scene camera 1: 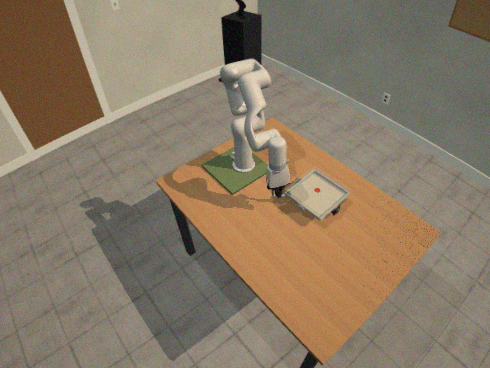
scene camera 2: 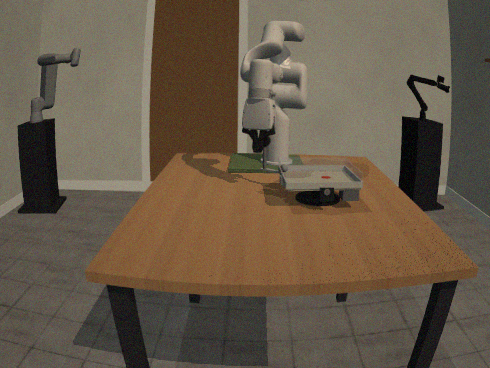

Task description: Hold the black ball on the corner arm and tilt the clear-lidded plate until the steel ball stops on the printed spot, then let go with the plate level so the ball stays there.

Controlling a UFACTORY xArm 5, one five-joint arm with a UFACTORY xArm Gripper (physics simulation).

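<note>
The clear-lidded plate (scene camera 1: 325, 202) (scene camera 2: 312, 177) looks about level, with a red printed spot (scene camera 1: 317, 190) (scene camera 2: 326, 177) near its middle. A thin upright post (scene camera 2: 264, 161) of the corner arm stands off its left corner in the scene camera 2 view. My gripper (scene camera 1: 279, 193) (scene camera 2: 258, 145) points down beside that corner, by the top of the post. Its dark fingers are shut, with nothing seen held between them. The black ball cannot be told apart from the dark fingers. A small grey rounded shape (scene camera 2: 283, 168) shows at the left corner; I cannot tell whether it is the steel ball.
The plate stands on a black round base (scene camera 2: 305, 198) on the wooden table (scene camera 1: 280, 250) (scene camera 2: 240, 240). A green mat (scene camera 1: 232, 182) (scene camera 2: 242, 162) lies under my arm's base. Black pedestals (scene camera 2: 37, 165) (scene camera 2: 420, 165) with other arms stand beyond the table.
</note>
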